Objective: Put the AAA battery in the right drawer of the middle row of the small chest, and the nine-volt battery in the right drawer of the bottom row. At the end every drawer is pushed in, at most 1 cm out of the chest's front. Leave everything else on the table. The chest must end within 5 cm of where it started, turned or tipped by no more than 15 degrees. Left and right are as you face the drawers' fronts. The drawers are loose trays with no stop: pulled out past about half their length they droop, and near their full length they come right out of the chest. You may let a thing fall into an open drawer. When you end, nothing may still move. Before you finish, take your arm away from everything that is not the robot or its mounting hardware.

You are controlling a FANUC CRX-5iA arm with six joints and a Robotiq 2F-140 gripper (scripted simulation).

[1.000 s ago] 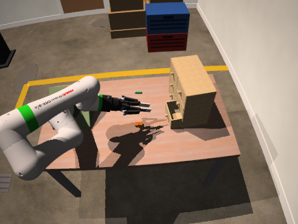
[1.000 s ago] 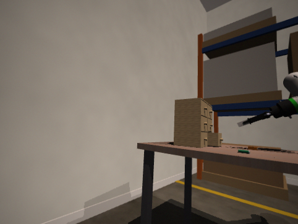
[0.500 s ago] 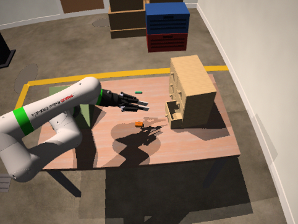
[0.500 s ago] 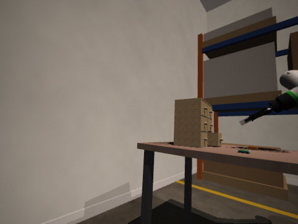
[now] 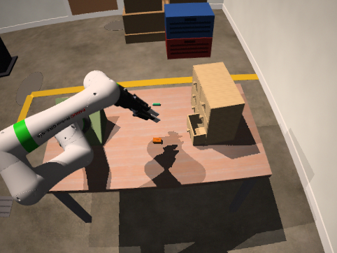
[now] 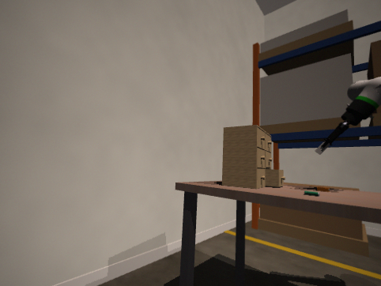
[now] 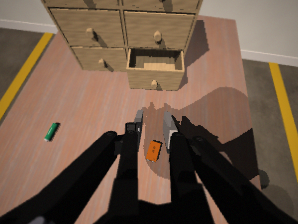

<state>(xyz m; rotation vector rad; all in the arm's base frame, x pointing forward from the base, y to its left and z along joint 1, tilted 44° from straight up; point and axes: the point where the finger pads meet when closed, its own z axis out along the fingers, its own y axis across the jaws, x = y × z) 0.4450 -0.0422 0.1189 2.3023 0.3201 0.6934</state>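
Right now the orange nine-volt battery is 10 mm behind my hand, 10 mm to the right of it and 210 mm below it. Round my hand: green AAA battery (30 mm ahead, 270 mm to the left, 210 mm below); then dark item (320 mm ahead, 30 mm to the left, 100 mm below).
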